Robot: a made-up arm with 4 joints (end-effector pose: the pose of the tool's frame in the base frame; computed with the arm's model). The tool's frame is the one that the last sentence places.
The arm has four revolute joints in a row. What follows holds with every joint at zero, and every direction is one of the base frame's. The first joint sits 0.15 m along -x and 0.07 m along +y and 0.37 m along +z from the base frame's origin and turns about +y. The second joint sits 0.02 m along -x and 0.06 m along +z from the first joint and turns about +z. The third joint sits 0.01 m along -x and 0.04 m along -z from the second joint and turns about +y. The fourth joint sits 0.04 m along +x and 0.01 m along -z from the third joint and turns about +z. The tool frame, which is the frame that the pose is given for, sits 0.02 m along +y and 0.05 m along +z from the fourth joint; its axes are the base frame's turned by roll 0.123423, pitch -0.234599 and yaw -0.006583 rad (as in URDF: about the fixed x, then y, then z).
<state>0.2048 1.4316 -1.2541 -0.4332</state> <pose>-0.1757 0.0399 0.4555 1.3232 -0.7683 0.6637</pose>
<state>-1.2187 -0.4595 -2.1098 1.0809</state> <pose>-0.1902 0.1032 0.3146 1.8693 2.4348 0.3248</pose>
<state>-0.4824 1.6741 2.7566 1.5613</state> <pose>-0.1552 0.0565 0.3395 -0.1584 2.4200 0.3261</pose>
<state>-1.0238 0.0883 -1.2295 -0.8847</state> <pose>-0.2492 0.0801 0.3717 1.0472 -2.3113 -0.3674</pose>
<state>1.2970 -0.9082 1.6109 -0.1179</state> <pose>-0.1695 0.0599 0.3510 -0.0769 2.4002 -1.3842</pose>
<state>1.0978 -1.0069 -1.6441 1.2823</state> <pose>-0.1358 0.1165 0.4252 -0.9132 0.0758 1.0465</pose>
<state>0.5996 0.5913 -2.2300 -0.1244</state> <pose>-0.2056 0.0488 0.4432 0.8643 -1.7713 0.0225</pose>
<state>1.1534 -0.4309 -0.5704 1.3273</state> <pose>-0.1033 0.0803 0.4246 0.3175 0.5274 0.9296</pose>
